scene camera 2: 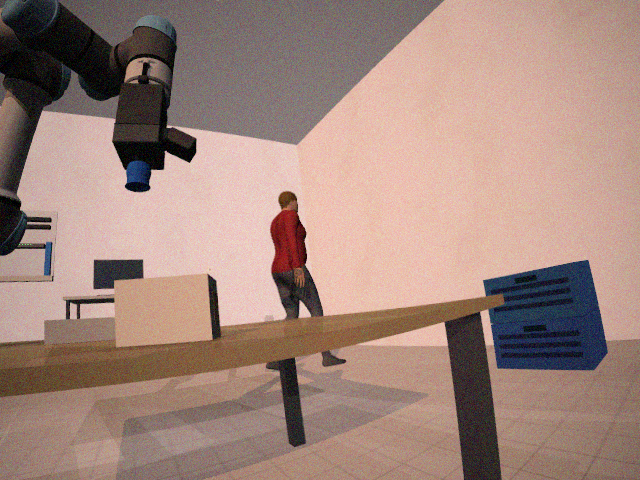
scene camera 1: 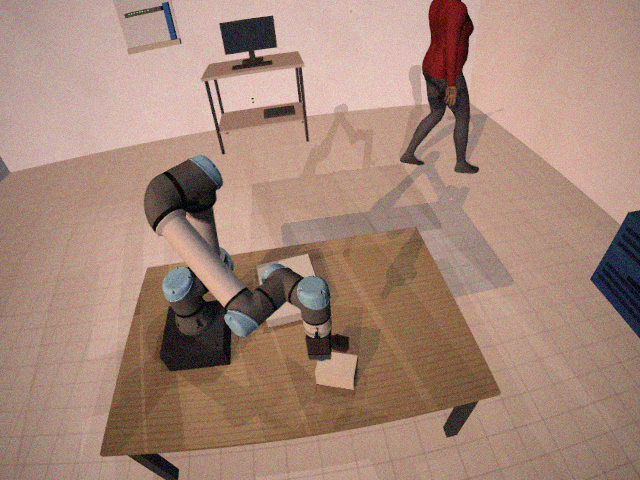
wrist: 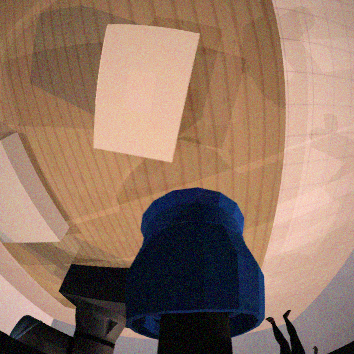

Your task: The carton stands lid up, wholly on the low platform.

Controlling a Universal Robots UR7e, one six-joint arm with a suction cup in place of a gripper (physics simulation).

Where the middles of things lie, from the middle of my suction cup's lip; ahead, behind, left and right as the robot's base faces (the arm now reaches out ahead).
Labels:
I see my suction cup 180 mm above the carton (scene camera 2: 174,309), 40 mm to the right of it and 40 mm short of it. Round my suction cup: low platform (scene camera 2: 64,331) (440 mm to the left, 200 mm below, 170 mm behind).

